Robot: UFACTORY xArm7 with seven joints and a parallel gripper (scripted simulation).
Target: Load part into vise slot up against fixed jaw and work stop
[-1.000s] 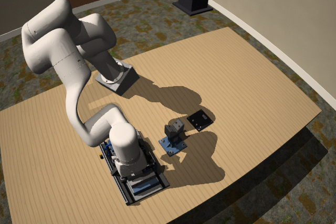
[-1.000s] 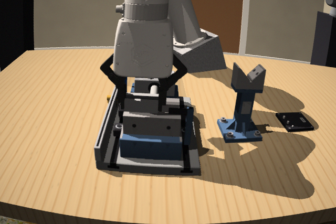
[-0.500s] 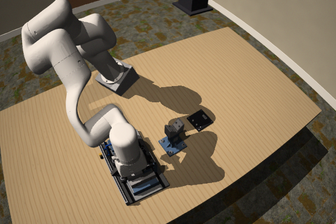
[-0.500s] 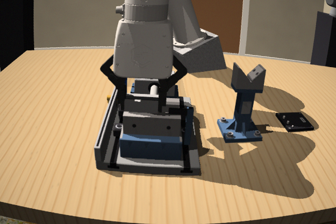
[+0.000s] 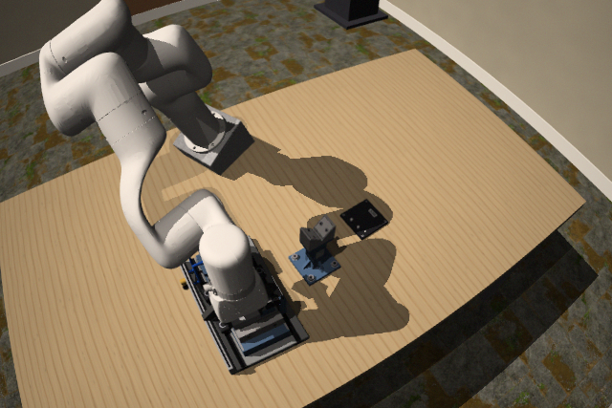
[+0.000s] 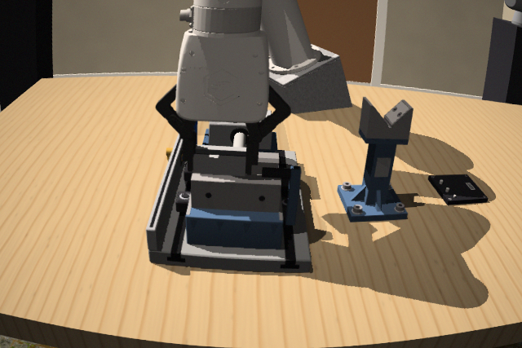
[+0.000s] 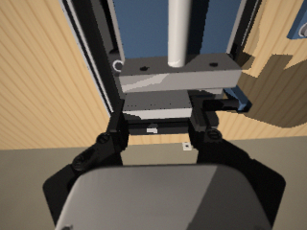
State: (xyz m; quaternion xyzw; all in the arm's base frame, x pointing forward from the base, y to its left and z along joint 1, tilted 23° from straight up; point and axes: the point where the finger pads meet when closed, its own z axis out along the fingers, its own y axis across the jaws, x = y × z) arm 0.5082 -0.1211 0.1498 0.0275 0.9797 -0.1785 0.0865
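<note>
Right now my hand is right at the part. From my hand the other things lie so: work stop 10 mm ahead, 70 mm to the left, 20 mm below; then fixed jaw 30 mm ahead, 20 mm to the left, 30 mm below; then moving jaw 30 mm behind, 20 mm to the left, 30 mm below.
</note>
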